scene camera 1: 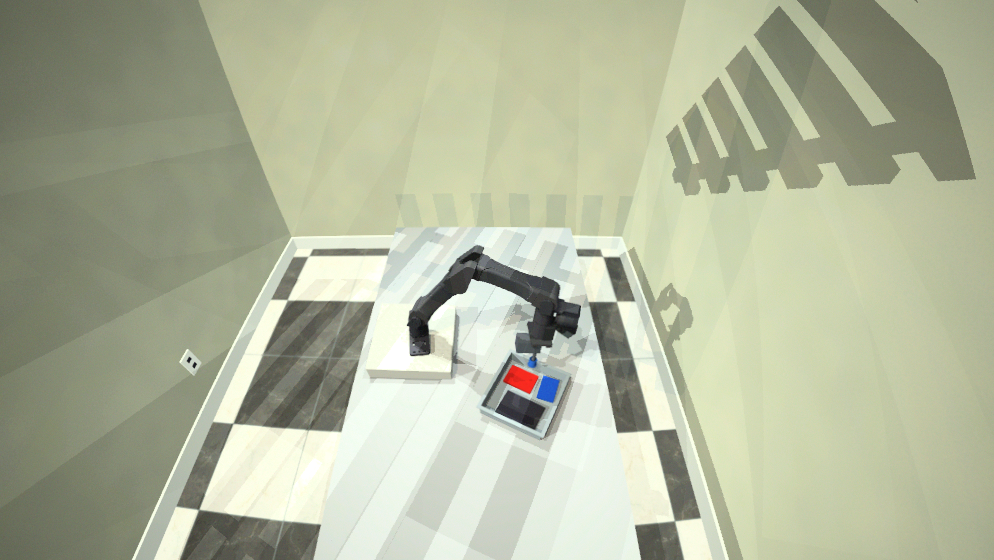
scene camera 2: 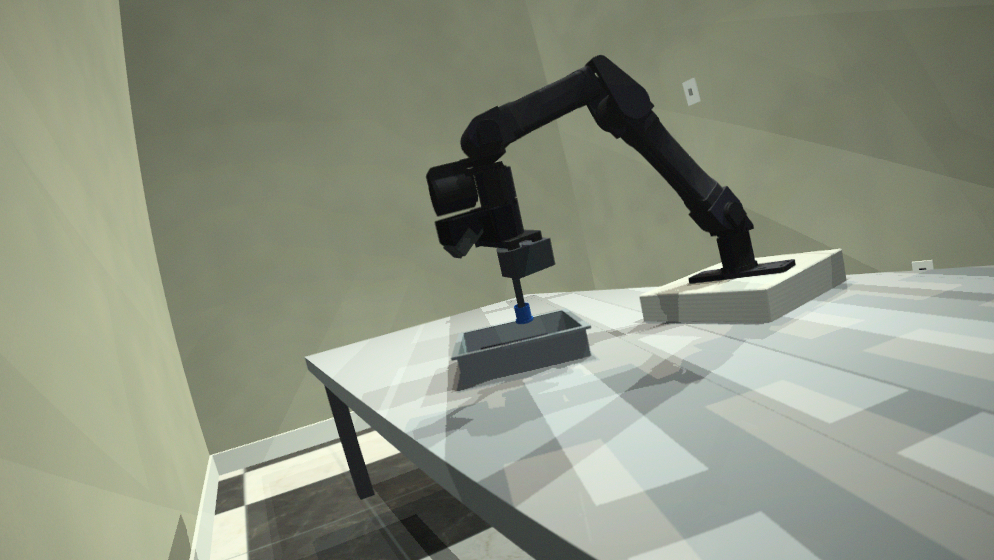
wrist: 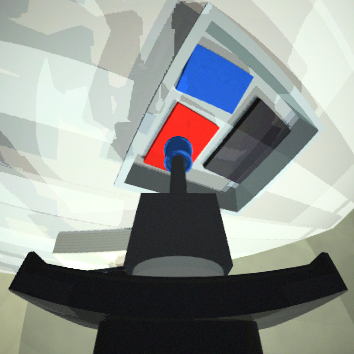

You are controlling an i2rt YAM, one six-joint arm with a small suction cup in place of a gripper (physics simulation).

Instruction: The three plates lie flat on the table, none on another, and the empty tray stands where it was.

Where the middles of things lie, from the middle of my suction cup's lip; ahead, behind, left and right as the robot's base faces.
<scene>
I see the red plate [wrist: 183, 121] 8 cm below my suction cup, 4 cm behind it and 1 cm to the right of it. The rest, counted from my suction cup: grey tray [scene camera 2: 566, 340] 8 cm to the right, 6 cm below, 4 cm behind; then blue plate [wrist: 207, 76] 8 cm below, 7 cm to the right, 5 cm ahead; then black plate [scene camera 1: 513, 406] 13 cm to the right, 8 cm below, 6 cm behind.
</scene>
